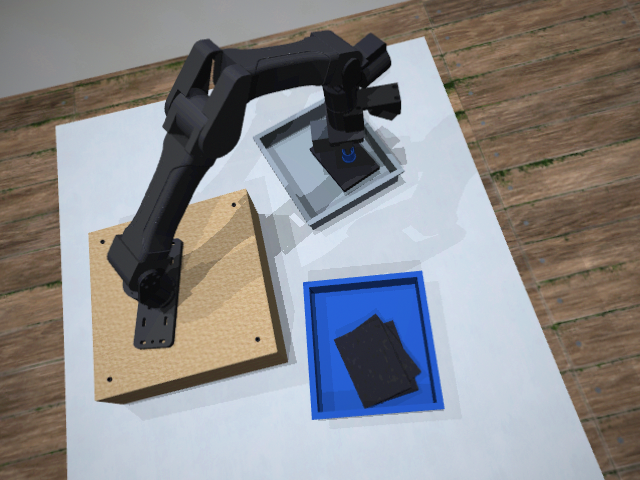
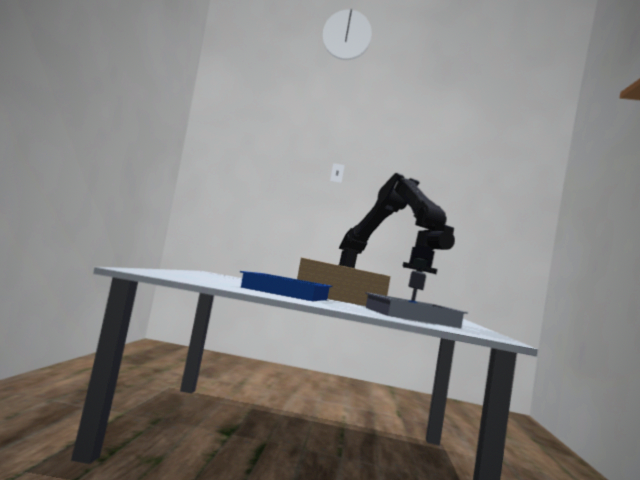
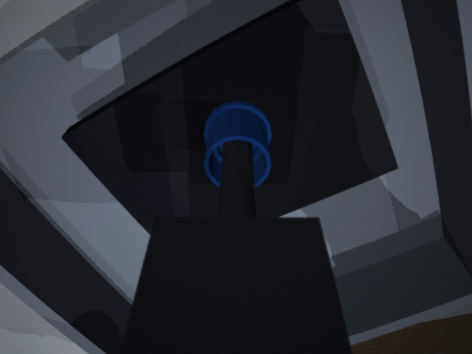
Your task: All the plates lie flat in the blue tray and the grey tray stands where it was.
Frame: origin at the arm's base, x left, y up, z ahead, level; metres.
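Seen in the pictures: hand at its tool point: (image 1: 349, 159) (image 3: 237, 121); arm's base at its link origin: (image 1: 160, 292) (image 2: 345, 271).
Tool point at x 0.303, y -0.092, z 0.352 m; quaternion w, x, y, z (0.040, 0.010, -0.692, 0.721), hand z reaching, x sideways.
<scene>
Pixels of each thing's top centre, then the offset from my tool point to it. Level surfaces: height alone.
- dark square plate at its top centre: (image 3: 234, 157) (image 1: 343, 156) dx +0.001, dy +0.014, dz -0.011 m
- grey tray at its top centre: (image 3: 235, 247) (image 1: 326, 153) (image 2: 413, 301) dx -0.001, dy +0.034, dz -0.047 m
- blue tray at its top centre: (image 1: 369, 341) (image 2: 288, 278) dx -0.396, dy +0.034, dz +0.019 m
- white table at its surface level: dy -0.016 m
My suction cup (image 1: 348, 156) (image 2: 413, 297) (image 3: 237, 140) sits on the middle of a dark square plate (image 1: 361, 172) (image 3: 322, 123) and holds it, low inside the grey tray (image 1: 283, 177) (image 2: 413, 314) at the back of the table. The plate is turned at an angle to the tray's walls. The blue tray (image 1: 309, 352) (image 2: 285, 286) stands at the front right. Two dark plates (image 1: 375, 362) lie flat in it, one on top of the other and slightly offset.
The arm is bolted to a wooden base block (image 1: 223, 286) (image 2: 347, 281) at the left of the white table (image 1: 485, 286). The table's right edge runs close to both trays, with wooden floor beyond it.
</scene>
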